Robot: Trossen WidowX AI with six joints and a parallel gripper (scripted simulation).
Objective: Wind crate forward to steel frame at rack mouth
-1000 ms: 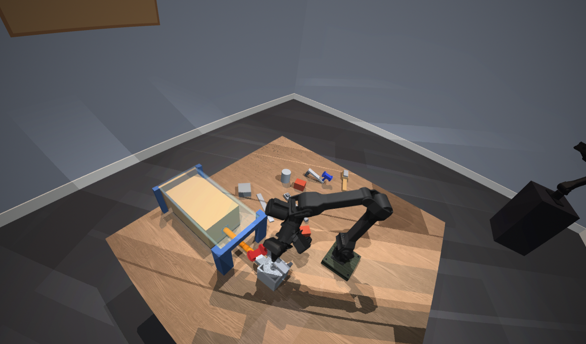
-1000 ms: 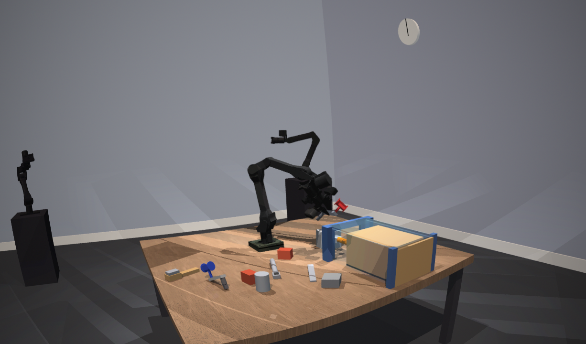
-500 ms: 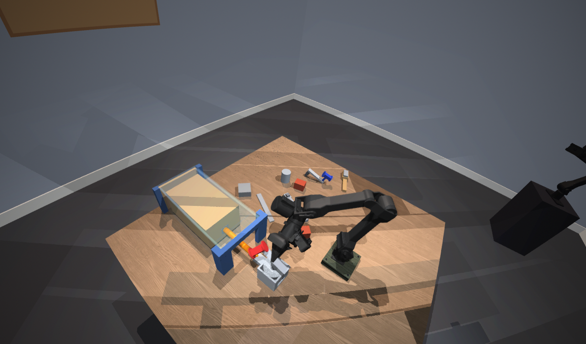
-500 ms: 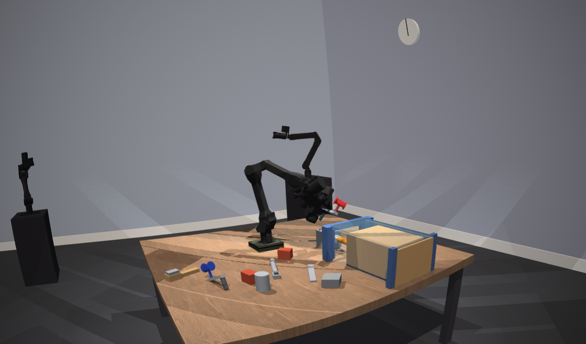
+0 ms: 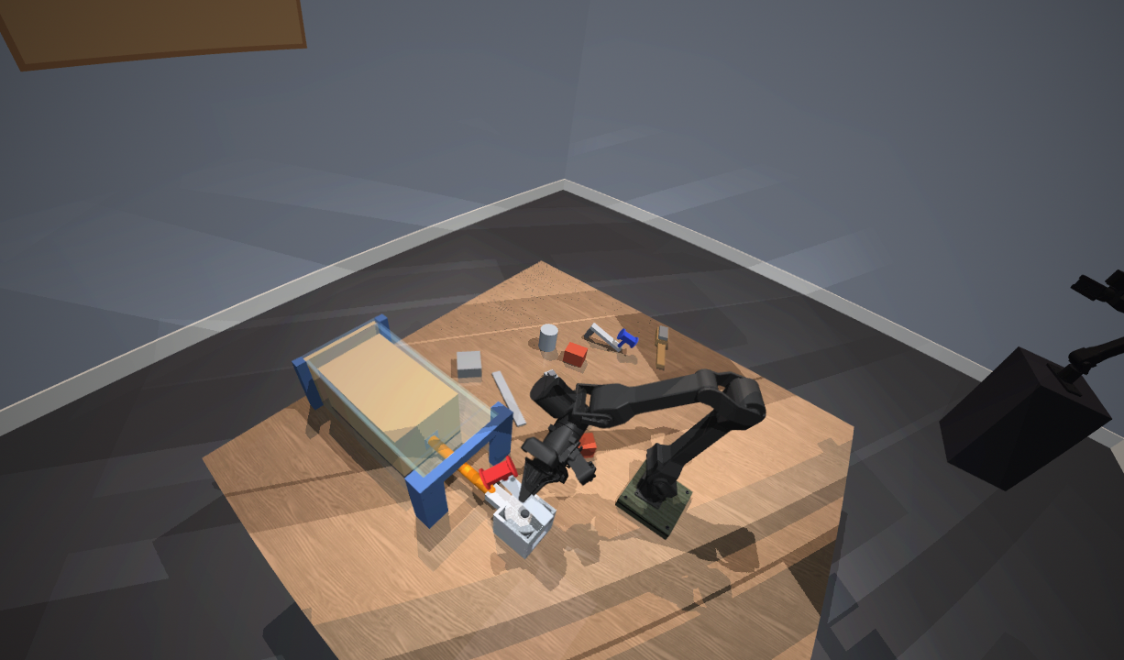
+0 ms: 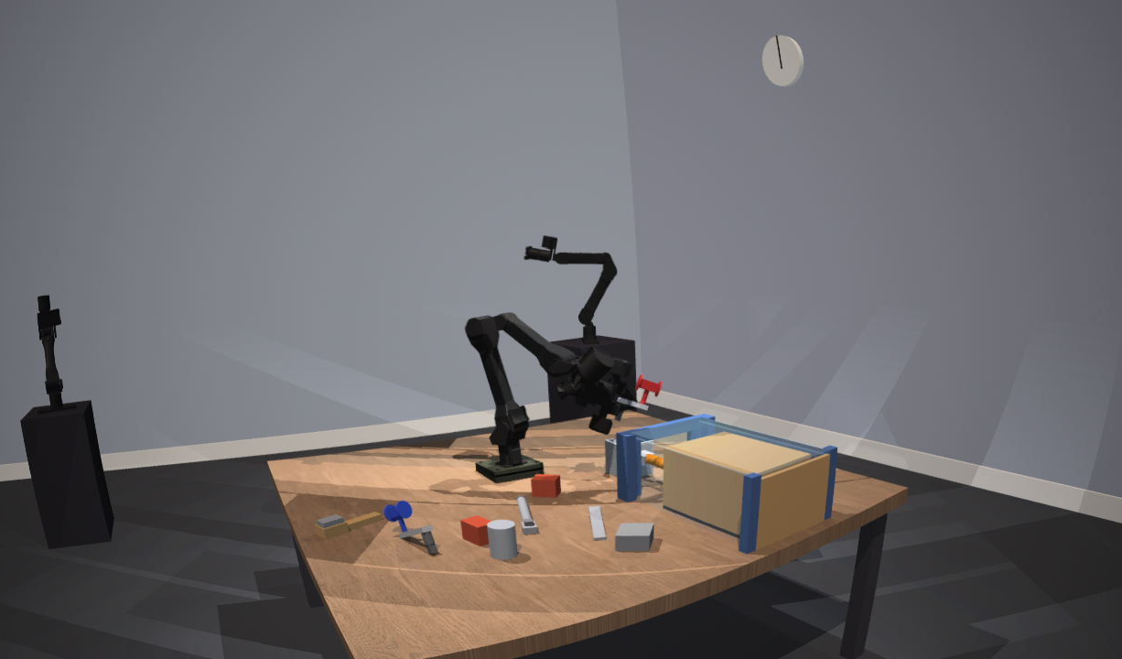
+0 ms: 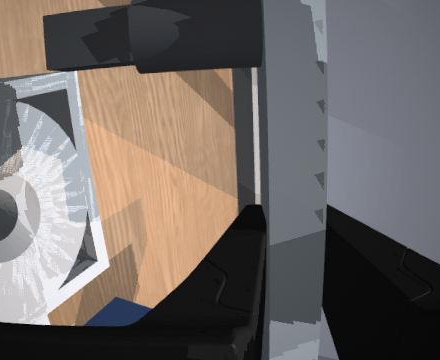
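Right now my gripper tip is 50 mm short of the red knob and 40 mm below it. Round my gripper tip: grey winch: 10 mm behind, 30 mm to the right, 150 mm below; then blue frame: 160 mm ahead, 40 mm to the right, 70 mm below; then winch handle: 10 mm ahead, 10 mm to the right, 10 mm above.
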